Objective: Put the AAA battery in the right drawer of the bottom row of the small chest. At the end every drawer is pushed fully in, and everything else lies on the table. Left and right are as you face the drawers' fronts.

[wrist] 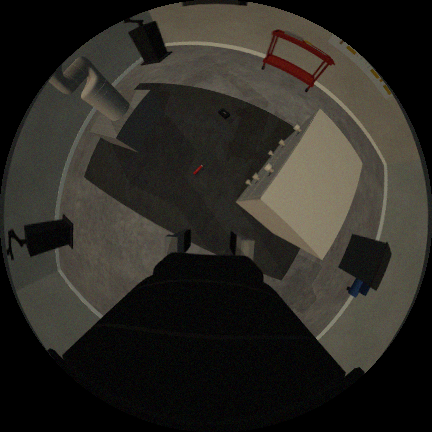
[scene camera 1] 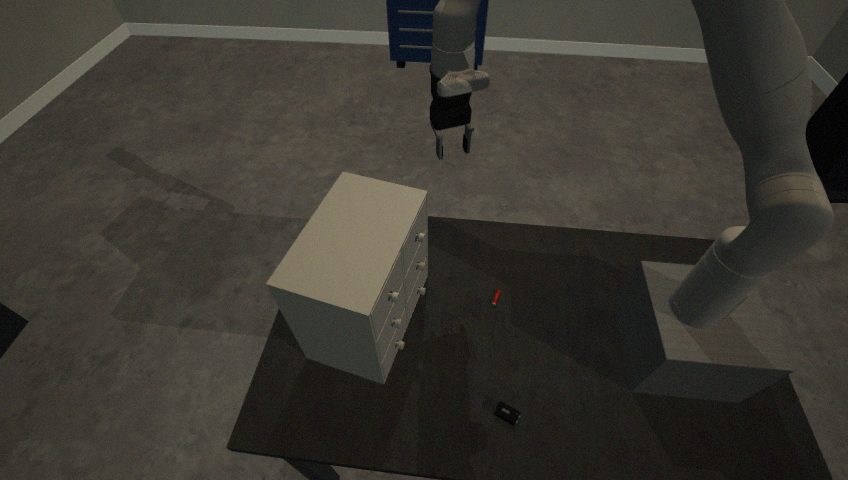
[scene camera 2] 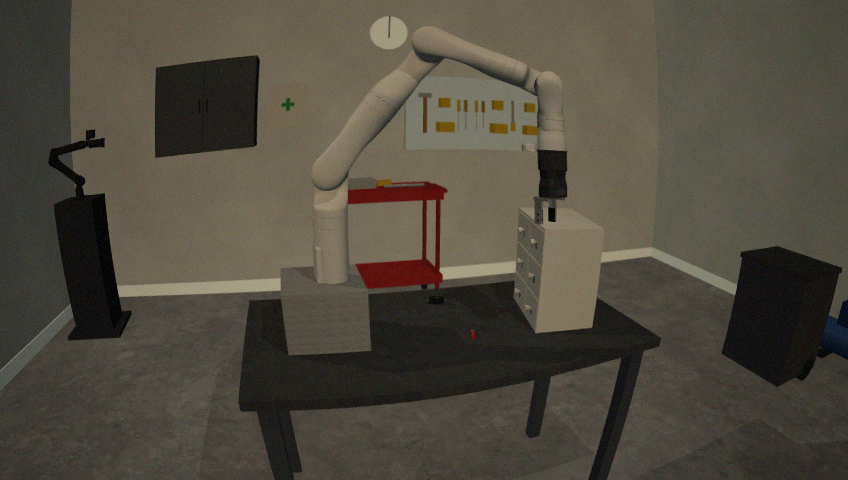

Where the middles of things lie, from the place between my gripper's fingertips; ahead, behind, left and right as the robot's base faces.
My gripper is now 190 mm short of the cream chest (scene camera 1: 326, 286), 190 mm to the right of it and 190 mm above it.
